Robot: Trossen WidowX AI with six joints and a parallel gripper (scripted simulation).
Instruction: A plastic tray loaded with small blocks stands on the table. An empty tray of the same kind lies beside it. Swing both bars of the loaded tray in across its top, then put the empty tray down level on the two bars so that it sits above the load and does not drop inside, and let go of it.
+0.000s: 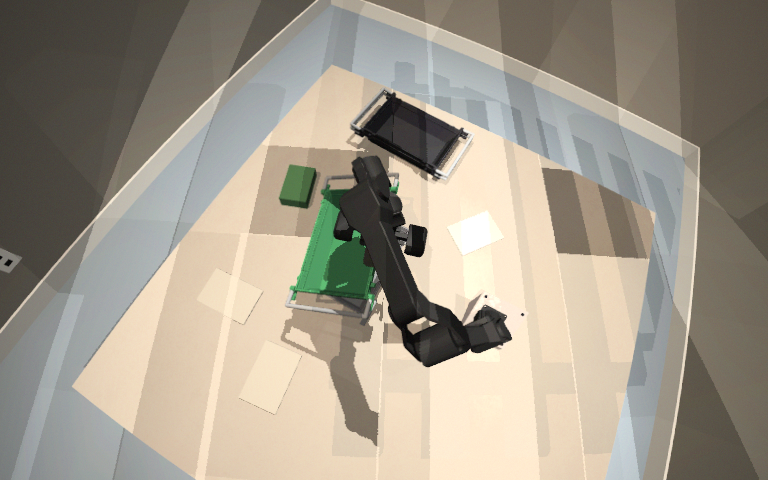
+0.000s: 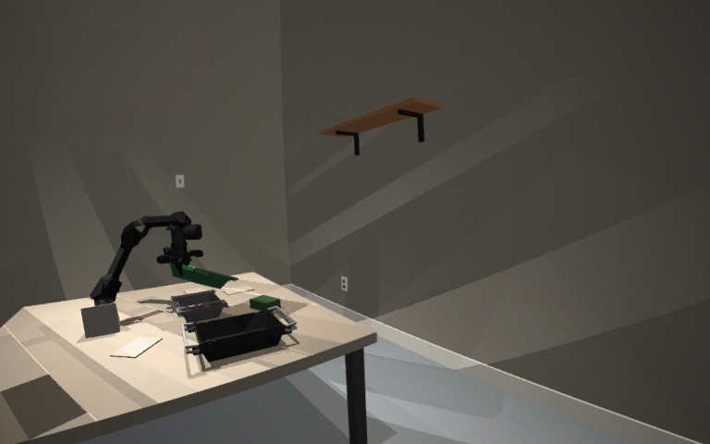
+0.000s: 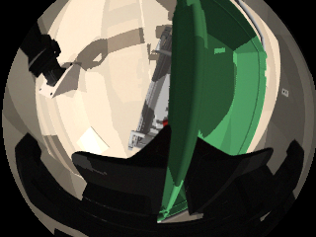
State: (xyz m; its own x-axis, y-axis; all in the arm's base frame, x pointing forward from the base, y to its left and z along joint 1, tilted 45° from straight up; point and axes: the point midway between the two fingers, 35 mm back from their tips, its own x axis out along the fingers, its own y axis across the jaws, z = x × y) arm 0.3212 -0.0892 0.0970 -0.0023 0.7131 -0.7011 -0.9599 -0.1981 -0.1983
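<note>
The green tray is 8 cm ahead of my gripper tip and 2 cm to the left of it. Round my gripper tip: green block 32 cm ahead, 16 cm below, 12 cm to the right.
</note>
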